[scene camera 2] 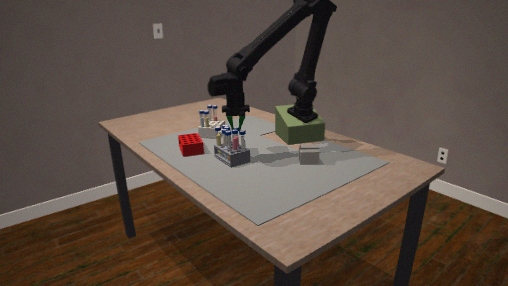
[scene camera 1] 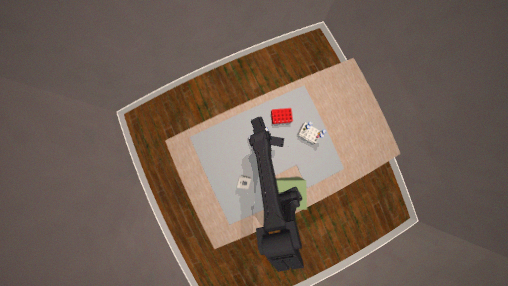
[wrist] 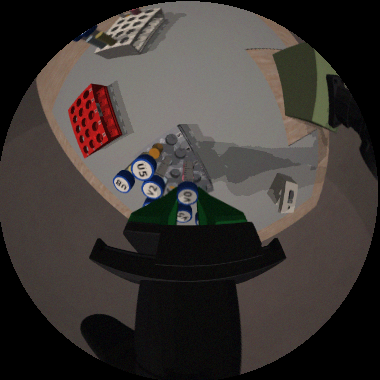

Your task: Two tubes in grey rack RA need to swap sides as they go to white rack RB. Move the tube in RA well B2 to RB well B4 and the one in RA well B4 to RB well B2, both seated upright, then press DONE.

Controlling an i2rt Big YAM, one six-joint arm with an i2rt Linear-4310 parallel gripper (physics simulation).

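The grey rack RA holds several upright blue-capped tubes; the arm hides it in scene camera 1. My gripper is low over it, with its green fingertips on either side of the V0 tube, just under the cap. The fingers look shut on that tube, which has pink liquid and still stands in the rack. Caps U5, V2 and U8 stand beside it. Fingers hide other caps. The white rack RB holds several tubes at its edges. Well labels are unreadable.
A red rack stands between the two tube racks' outer sides. A small white box with a dark button stands on the mat. The arm's green base block is at the table edge.
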